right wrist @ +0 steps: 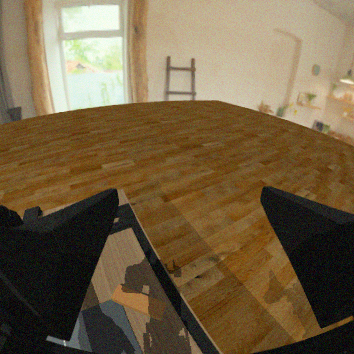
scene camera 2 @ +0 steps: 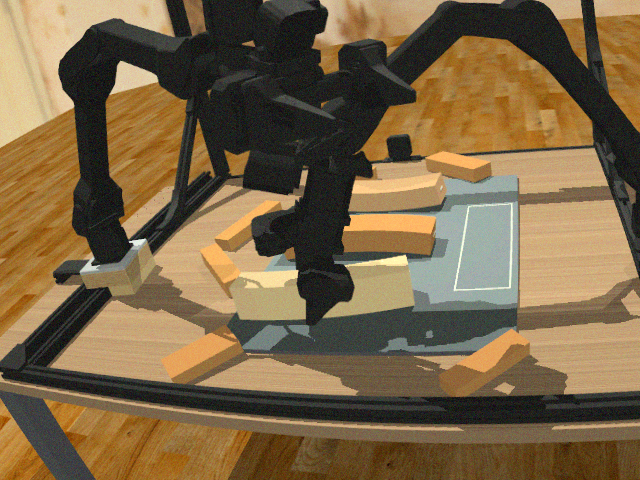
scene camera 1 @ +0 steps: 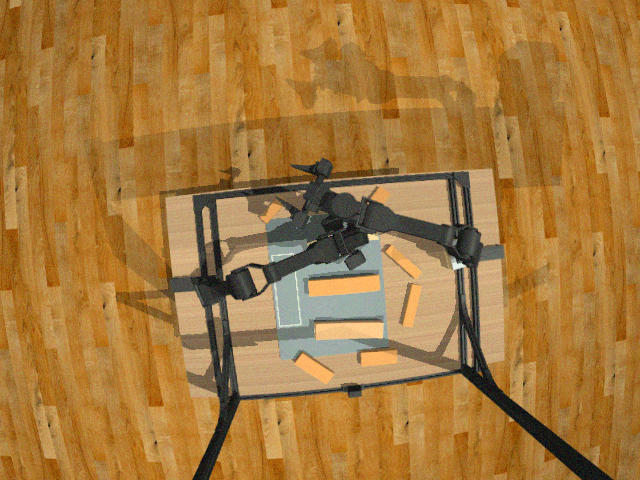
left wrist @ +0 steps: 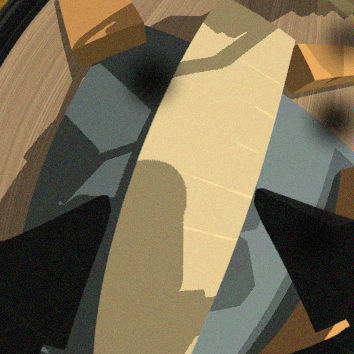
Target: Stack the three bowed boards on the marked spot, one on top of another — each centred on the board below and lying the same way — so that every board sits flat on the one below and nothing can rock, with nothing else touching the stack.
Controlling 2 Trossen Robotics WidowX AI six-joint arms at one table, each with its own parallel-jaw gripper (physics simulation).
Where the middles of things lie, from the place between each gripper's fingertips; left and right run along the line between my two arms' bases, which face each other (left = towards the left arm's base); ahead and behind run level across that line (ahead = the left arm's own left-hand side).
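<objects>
From my right hand: pale bowed board (scene camera 2: 380,285) 28 cm below, 16 cm right of it, 19 cm behind; orange bowed board (scene camera 2: 415,234) 28 cm below, 14 cm right of it, 34 cm behind.
From my left hand: pale bowed board 20 mm above, 30 mm left of it; orange bowed board 20 mm above, 40 mm left of it, 150 mm behind.
</objects>
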